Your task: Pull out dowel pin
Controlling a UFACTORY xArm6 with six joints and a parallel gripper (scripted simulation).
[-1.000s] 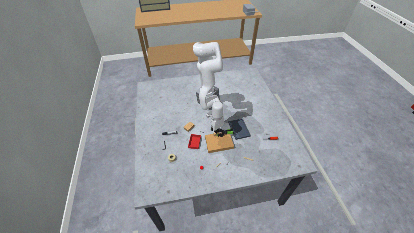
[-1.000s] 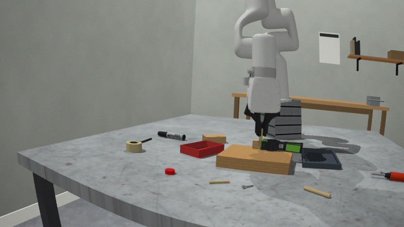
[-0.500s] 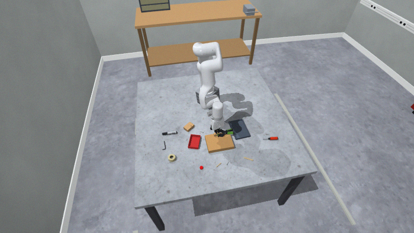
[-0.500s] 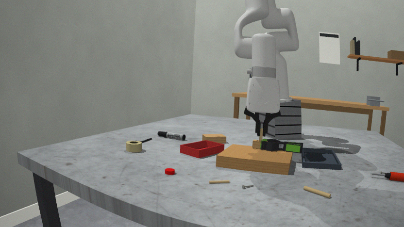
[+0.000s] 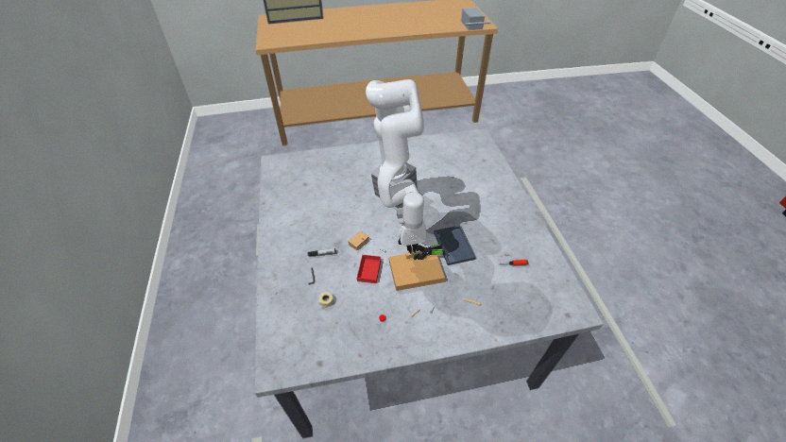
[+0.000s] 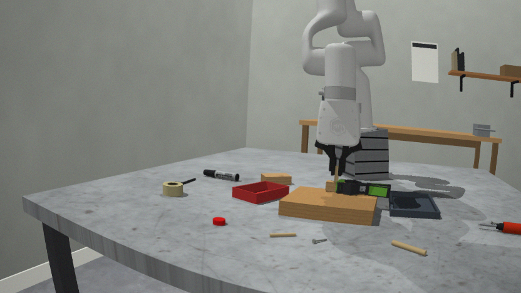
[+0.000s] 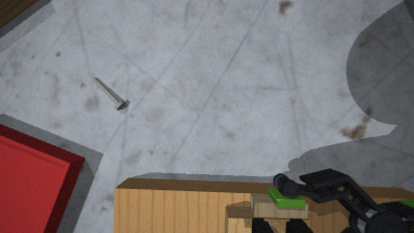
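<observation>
Right now the dowel pin is 20 mm below my hand. The rest, counted from my hand: red tray 180 mm to the right, 80 mm below, 40 mm ahead; then bench board 70 mm below, 50 mm ahead, 10 mm to the left; then wooden block 50 mm below.
</observation>
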